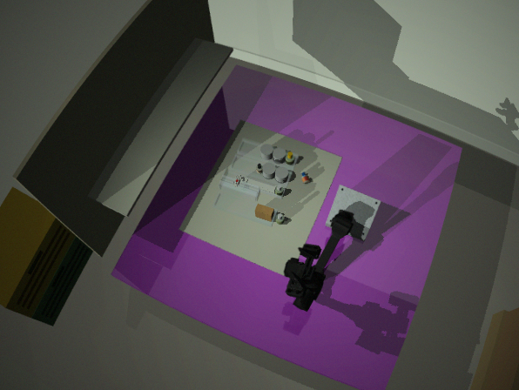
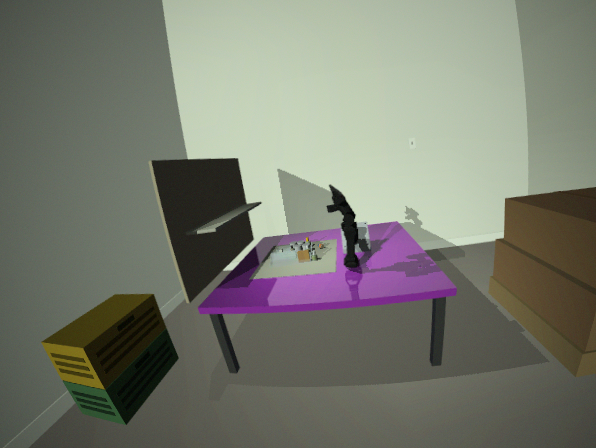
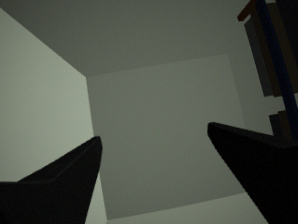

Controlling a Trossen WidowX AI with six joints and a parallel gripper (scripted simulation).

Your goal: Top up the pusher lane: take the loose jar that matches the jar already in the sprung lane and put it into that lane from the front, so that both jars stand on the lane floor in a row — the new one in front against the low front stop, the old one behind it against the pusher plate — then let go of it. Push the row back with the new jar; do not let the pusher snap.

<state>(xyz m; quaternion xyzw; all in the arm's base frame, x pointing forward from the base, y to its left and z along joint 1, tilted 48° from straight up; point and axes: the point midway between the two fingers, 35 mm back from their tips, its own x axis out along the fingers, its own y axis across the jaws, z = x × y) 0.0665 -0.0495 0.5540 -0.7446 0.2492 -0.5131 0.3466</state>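
Now: the brown box 47 cm below my gripper tip, 30 cm to the right of it and 22 cm ahead of it.
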